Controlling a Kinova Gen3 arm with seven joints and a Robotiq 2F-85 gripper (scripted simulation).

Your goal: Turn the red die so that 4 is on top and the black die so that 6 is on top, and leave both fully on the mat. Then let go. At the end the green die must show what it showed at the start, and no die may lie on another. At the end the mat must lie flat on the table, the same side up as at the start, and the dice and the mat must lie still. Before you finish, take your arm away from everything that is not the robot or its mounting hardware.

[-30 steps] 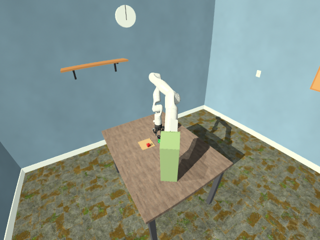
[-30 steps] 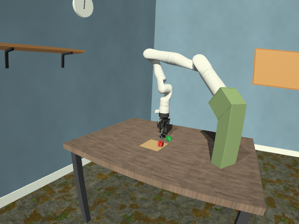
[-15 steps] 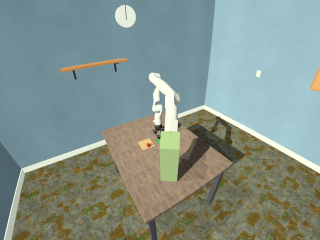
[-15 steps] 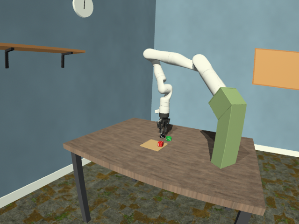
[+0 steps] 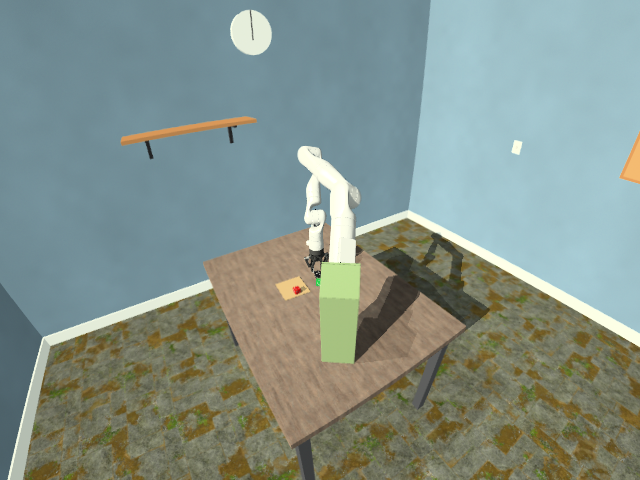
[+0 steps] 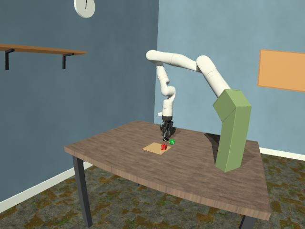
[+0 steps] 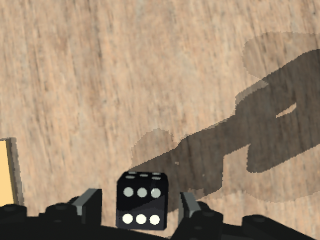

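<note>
Now: hand 40 mm above the black die. Round my hand: tan mat (10 mm behind, 160 mm to the left, 50 mm below); then green die (60 mm behind, 30 mm to the left, 40 mm below); then red die (60 mm behind, 160 mm to the left, 30 mm below).
</note>
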